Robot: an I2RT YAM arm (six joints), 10 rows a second.
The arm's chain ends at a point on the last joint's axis. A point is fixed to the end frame.
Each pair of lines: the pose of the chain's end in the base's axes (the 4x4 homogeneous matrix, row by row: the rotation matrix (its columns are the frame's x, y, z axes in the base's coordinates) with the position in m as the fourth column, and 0 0 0 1 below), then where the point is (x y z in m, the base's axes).
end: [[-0.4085 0.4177 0.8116 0.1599], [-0.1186 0.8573 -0.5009 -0.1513], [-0.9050 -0.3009 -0.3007 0.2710], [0 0 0 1]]
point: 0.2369 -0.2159 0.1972
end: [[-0.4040 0.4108 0.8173 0.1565], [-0.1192 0.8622 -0.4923 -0.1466], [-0.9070 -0.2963 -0.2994 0.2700], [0 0 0 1]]
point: 0.2343 -0.2102 0.1963
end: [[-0.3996 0.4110 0.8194 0.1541], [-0.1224 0.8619 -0.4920 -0.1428], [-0.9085 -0.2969 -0.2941 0.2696], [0 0 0 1]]
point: 0.2324 -0.2065 0.1964
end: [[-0.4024 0.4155 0.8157 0.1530], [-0.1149 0.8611 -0.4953 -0.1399], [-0.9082 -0.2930 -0.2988 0.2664], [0 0 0 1]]
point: 0.2307 -0.2037 0.1927
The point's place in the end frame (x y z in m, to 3 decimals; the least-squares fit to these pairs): 0.043 -0.001 0.117
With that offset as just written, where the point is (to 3 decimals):
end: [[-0.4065 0.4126 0.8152 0.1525], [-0.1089 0.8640 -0.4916 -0.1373], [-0.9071 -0.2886 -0.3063 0.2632], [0 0 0 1]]
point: 0.230 -0.200 0.189
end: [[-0.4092 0.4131 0.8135 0.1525], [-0.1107 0.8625 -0.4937 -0.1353], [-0.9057 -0.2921 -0.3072 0.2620], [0 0 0 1]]
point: 0.230 -0.199 0.187
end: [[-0.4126 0.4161 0.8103 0.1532], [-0.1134 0.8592 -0.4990 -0.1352], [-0.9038 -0.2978 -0.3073 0.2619], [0 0 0 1]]
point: 0.230 -0.199 0.187
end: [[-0.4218 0.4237 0.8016 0.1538], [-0.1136 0.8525 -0.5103 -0.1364], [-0.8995 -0.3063 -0.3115 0.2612], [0 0 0 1]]
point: 0.229 -0.202 0.186
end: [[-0.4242 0.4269 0.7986 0.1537], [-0.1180 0.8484 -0.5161 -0.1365], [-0.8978 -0.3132 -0.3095 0.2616], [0 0 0 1]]
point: 0.228 -0.203 0.187
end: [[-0.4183 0.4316 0.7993 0.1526], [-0.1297 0.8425 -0.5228 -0.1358], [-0.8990 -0.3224 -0.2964 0.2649], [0 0 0 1]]
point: 0.228 -0.203 0.192
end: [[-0.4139 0.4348 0.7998 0.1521], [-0.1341 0.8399 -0.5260 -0.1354], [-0.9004 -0.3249 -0.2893 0.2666], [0 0 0 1]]
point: 0.227 -0.204 0.194
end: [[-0.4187 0.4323 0.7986 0.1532], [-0.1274 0.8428 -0.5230 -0.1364], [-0.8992 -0.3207 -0.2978 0.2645], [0 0 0 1]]
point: 0.228 -0.204 0.191
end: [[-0.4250 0.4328 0.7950 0.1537], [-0.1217 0.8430 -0.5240 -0.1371], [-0.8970 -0.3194 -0.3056 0.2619], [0 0 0 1]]
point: 0.228 -0.204 0.188
